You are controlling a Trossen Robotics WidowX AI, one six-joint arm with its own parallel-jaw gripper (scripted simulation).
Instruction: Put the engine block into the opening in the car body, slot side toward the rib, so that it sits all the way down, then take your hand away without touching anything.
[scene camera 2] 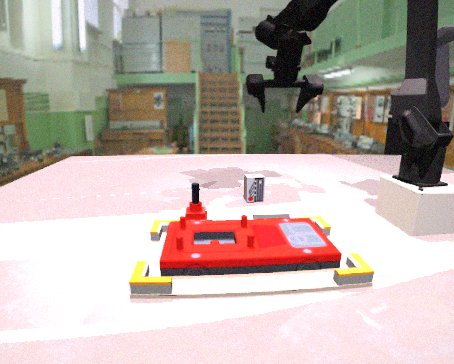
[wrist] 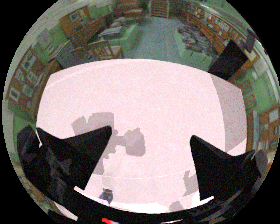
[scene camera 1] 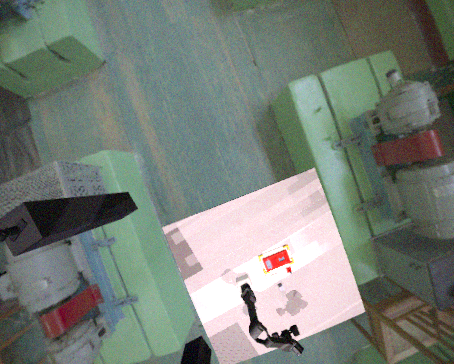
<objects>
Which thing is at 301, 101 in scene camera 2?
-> My gripper.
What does my gripper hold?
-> Nothing.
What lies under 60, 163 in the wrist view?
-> My gripper.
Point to a red car body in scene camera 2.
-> At 217, 247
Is my gripper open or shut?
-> Open.
</objects>
